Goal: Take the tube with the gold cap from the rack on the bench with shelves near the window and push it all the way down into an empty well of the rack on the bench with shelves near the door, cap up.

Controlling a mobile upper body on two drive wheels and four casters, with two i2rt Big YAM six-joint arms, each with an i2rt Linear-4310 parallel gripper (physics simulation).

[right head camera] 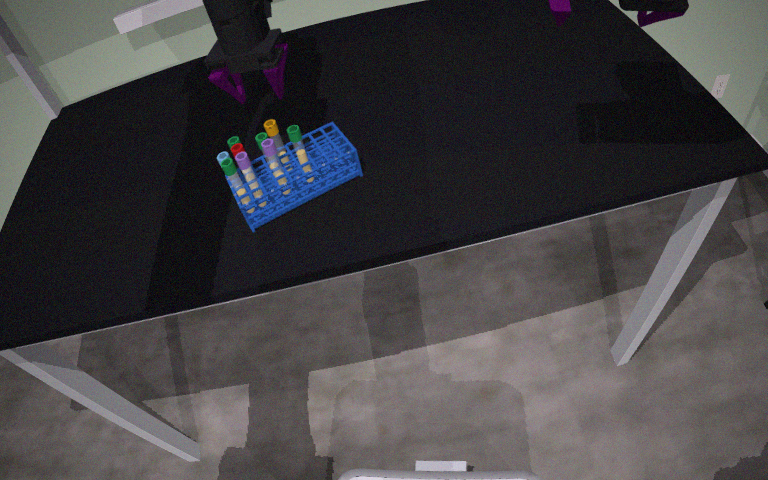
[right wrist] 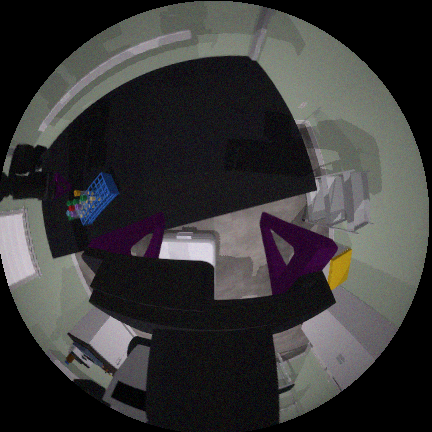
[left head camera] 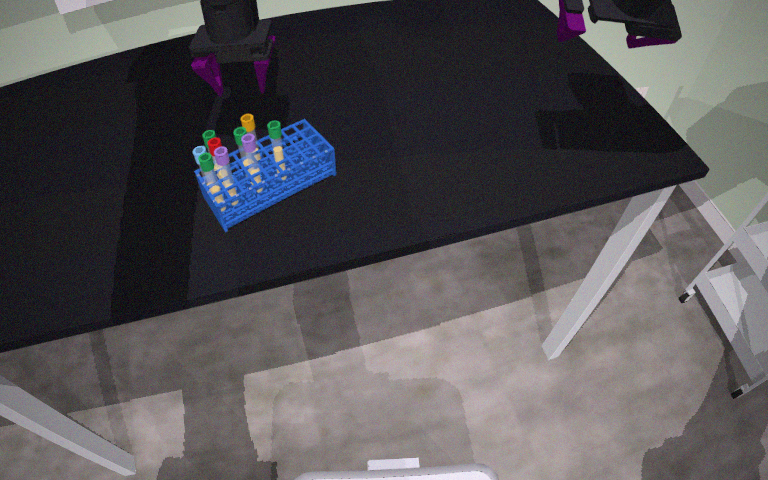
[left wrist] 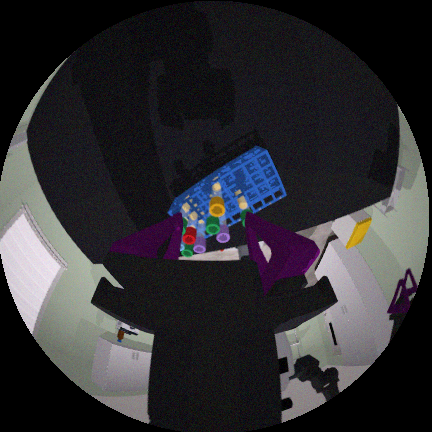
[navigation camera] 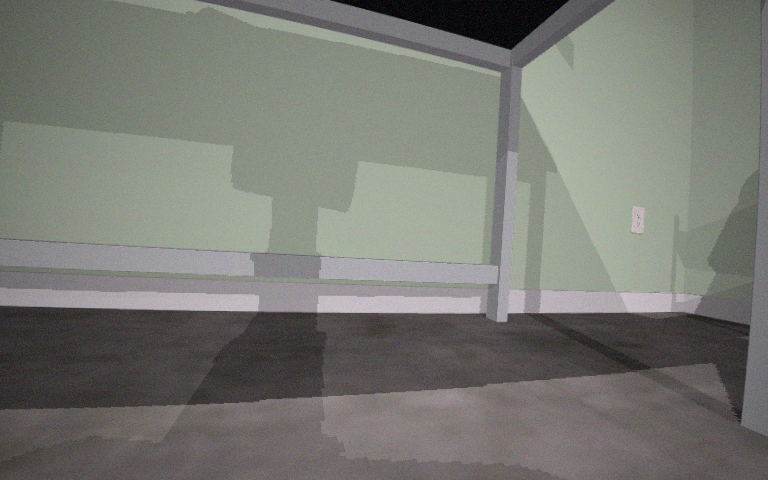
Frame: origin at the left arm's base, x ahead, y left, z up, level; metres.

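Where they show: left gripper, fingertip midpoint: (right head camera: 262, 99) (right wrist: 66, 187) (left head camera: 242, 92) (left wrist: 213, 217); right gripper, fingertip midpoint: (right head camera: 599, 21) (right wrist: 212, 217) (left head camera: 594, 40); right arm's base, origin of the base link: (left wrist: 308, 370).
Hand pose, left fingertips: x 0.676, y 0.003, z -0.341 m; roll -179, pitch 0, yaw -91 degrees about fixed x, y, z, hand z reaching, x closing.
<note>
Things, the pixels of their top centre, and the offset from my left fingertips. "pt": a spot on its surface instead. Level surfaces: height alone.
- gold-capped tube, middle of its top: (left wrist: 216, 209) (left head camera: 247, 117) (right head camera: 269, 122) (right wrist: 74, 192) dz -0.036, dx -0.014, dy -0.004 m
- blue rack, surface spot: (left head camera: 334, 153) (right head camera: 357, 154) pt dz -0.108, dx -0.024, dy -0.129 m
- red cap, surface spot: (left head camera: 214, 145) (right head camera: 236, 150) pt dz -0.036, dx -0.072, dy +0.035 m
- light blue cap, surface spot: (left head camera: 199, 152) pt dz -0.036, dx -0.084, dy +0.055 m
- bench, its level: dz -0.155 m
The gold-capped tube (left head camera: 247, 122) (right head camera: 270, 127) (left wrist: 216, 206) (right wrist: 77, 193) stands cap up in the far row of the blue rack (left head camera: 334, 153) (right head camera: 358, 163) (left wrist: 260, 150) (right wrist: 113, 187) on the black bench. My left gripper (left head camera: 241, 92) (right head camera: 261, 99) (left wrist: 213, 217) is partly open and empty. In the head views its fingertips show just beyond the gold cap; in the left wrist view the cap shows between the fingers, apart from them. My right gripper (left head camera: 594, 43) (right head camera: 600, 25) (right wrist: 212, 217) is wide open and empty, far to the right of the rack. I cannot make out a second rack.
Green caps (left head camera: 274, 129) (right head camera: 293, 133), lilac caps (left head camera: 248, 142) (right head camera: 241, 160), a red cap (left head camera: 214, 145) (right head camera: 237, 150) and a light blue cap (left head camera: 199, 152) stand around the gold one. The bench (left head camera: 424, 141) has pale legs (left head camera: 611, 271). Grey folding steps (left head camera: 747, 316) (right wrist: 342, 197) stand at the right.
</note>
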